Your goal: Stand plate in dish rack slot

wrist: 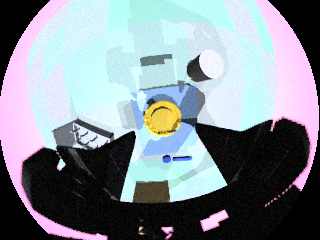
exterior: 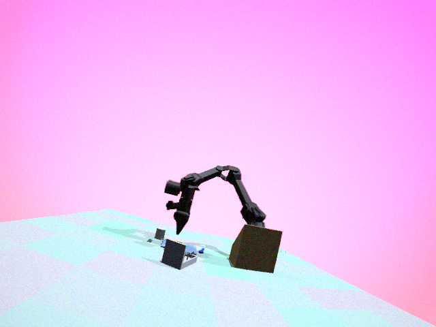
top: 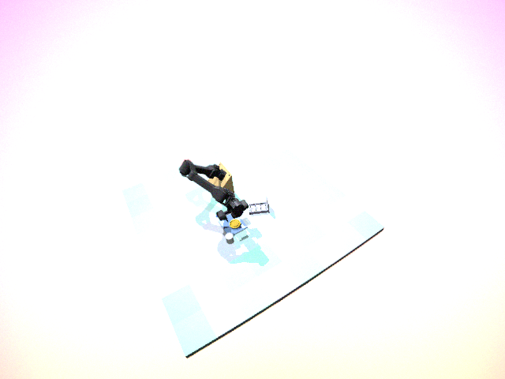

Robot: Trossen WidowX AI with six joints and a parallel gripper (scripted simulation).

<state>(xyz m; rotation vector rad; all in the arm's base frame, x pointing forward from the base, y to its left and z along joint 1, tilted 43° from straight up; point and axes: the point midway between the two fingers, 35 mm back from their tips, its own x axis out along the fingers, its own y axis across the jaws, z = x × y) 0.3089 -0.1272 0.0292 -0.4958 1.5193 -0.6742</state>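
My gripper tip is now 50 mm above the yellow plate. Also, from my gripper tip: grey dish rack (20 mm behind, 190 mm to the left, 40 mm below); white cup (80 mm ahead, 90 mm to the right, 40 mm below); blue spoon (120 mm behind, 10 mm to the right, 60 mm below).
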